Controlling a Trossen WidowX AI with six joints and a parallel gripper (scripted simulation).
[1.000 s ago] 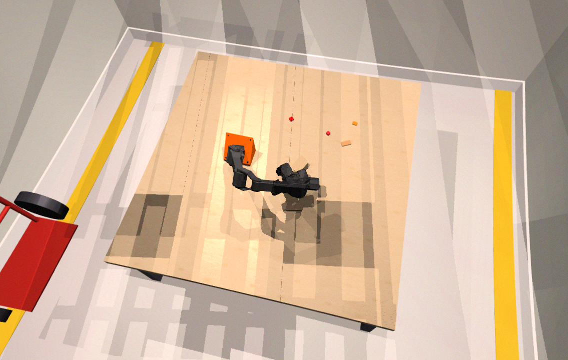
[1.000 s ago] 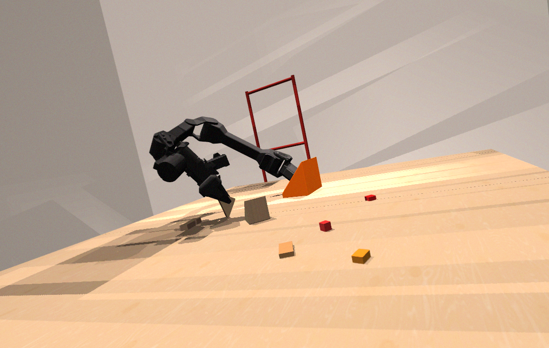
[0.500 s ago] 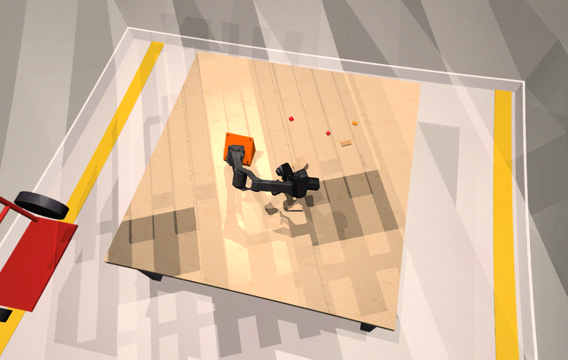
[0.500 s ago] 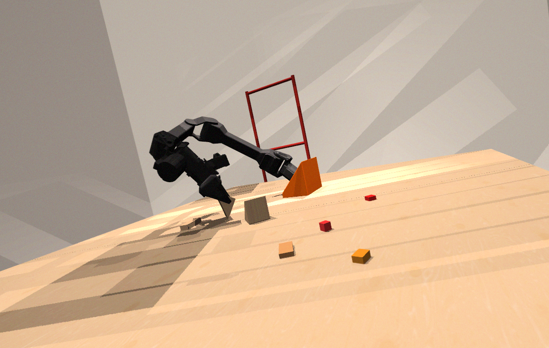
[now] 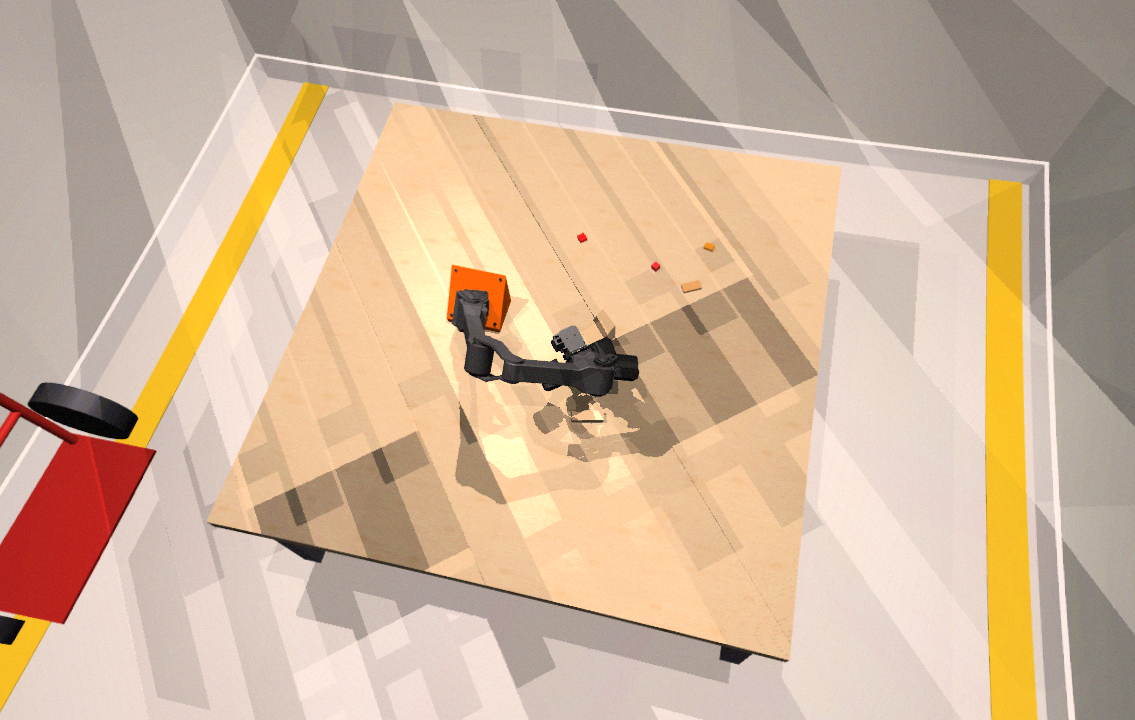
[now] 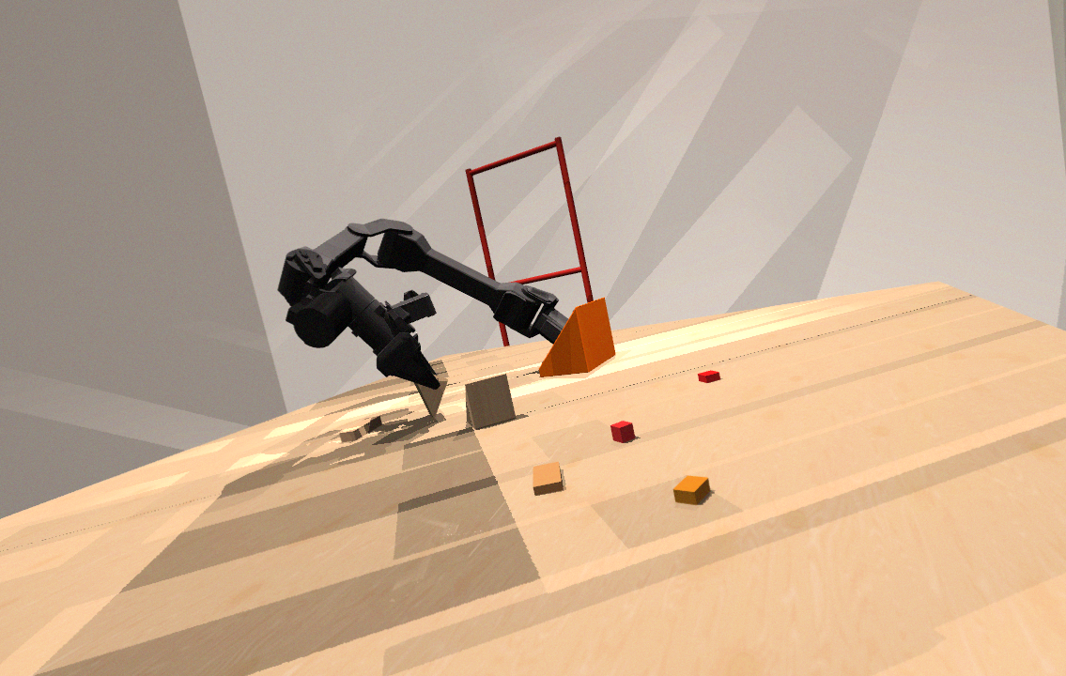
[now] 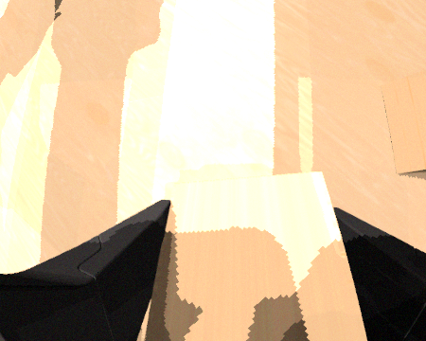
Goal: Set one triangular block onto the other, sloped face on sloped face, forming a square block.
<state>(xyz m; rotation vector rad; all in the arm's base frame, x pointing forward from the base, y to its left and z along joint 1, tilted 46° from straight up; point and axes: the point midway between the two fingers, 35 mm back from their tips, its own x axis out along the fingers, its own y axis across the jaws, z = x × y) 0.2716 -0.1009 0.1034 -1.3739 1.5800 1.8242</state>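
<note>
The thin flat wooden piece lies 11 cm to the right of my gripper tip, 7 cm ahead of it and 4 cm below it. From my gripper tip the other things lie so: orange cube 42 cm to the left, 30 cm ahead, 5 cm below.
</note>
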